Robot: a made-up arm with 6 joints.
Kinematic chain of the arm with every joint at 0, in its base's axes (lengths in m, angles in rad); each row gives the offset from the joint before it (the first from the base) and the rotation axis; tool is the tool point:
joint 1: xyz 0 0 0.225 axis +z
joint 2: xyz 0 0.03 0 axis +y
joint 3: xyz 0 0 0.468 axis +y
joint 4: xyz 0 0 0.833 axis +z
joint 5: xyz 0 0 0 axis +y
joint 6: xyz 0 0 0.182 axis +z
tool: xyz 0 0 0
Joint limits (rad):
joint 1: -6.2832..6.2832
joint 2: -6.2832..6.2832
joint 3: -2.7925..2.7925
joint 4: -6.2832..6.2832
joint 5: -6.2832..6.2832
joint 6: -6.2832..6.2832
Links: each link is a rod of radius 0.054 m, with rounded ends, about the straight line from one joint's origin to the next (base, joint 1, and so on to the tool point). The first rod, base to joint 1, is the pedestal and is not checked.
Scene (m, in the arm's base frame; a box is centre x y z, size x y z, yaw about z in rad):
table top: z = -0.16
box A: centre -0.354 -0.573 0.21 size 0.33 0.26 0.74 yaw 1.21
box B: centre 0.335 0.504 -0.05 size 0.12 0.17 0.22 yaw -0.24
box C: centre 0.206 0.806 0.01 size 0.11 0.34 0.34 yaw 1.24
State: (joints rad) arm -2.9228 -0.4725 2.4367 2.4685 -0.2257 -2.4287
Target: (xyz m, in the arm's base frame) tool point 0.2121 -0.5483 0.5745
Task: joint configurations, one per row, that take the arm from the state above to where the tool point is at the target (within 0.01 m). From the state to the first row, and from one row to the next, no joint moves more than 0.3 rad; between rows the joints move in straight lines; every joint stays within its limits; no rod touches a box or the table.
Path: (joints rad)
1: -2.7056 -0.7392 2.3587 2.4550 -0.3350 -2.3529
2: -2.4884 -1.0060 2.2808 2.4414 -0.4443 -2.2771
3: -2.2713 -1.2727 2.2028 2.4279 -0.5536 -2.2013
4: -2.0541 -1.5394 2.1248 2.4144 -0.6629 -2.1255
5: -1.8369 -1.8062 2.0468 2.4008 -0.7722 -2.0497
6: -1.6197 -2.0729 1.9689 2.3873 -0.8815 -1.9738
7: -1.5341 -1.8308 2.1151 2.3962 -0.6308 -2.0876
8: -1.4486 -1.5886 2.2614 2.4051 -0.3801 -2.2013
9: -1.3630 -1.3465 2.4077 2.4140 -0.1294 -2.3150
10: -1.2775 -1.1044 2.5539 2.4230 0.1213 -2.4287

